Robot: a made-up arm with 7 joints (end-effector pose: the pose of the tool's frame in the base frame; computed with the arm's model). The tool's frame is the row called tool.
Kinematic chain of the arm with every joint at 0, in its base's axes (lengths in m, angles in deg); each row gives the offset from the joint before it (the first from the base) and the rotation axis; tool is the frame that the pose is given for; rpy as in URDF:
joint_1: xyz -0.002 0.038 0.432 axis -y
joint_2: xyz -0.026 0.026 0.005 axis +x
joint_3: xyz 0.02 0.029 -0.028 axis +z
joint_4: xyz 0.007 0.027 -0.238 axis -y
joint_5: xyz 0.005 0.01 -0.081 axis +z
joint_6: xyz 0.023 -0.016 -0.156 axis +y
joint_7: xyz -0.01 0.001 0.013 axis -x
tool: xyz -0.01 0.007 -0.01 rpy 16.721 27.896 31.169
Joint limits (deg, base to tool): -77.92..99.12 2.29..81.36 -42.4..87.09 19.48..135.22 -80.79..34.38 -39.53..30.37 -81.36..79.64
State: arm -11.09 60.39 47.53 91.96 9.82 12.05 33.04
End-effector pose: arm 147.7 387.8 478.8 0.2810 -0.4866 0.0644 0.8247
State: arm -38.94 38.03 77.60 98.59 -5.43 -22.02 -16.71
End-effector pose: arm 8.2 416.5 420.0 0.5633 -0.6588 0.2278 0.4435
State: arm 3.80 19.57 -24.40 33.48 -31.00 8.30 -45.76
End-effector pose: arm 156.8 215.7 25.1 0.5568 -0.2782 -0.0200 0.7824
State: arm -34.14 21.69 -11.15 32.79 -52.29 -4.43 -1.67
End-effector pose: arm -124.7 265.4 15.4 0.2887 0.1859 -0.3638 0.8659
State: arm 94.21 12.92 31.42 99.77 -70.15 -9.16 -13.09
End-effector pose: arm 158.7 291.3 625.2 -0.3690 0.7785 -0.5065 0.0346
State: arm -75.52 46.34 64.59 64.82 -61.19 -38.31 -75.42
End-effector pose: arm -57.0 497.8 361.9 0.6864 -0.5302 -0.2125 0.4500
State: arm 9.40 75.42 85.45 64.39 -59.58 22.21 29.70
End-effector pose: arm -40.6 481.9 573.6 0.6045 -0.2487 0.5647 0.5038
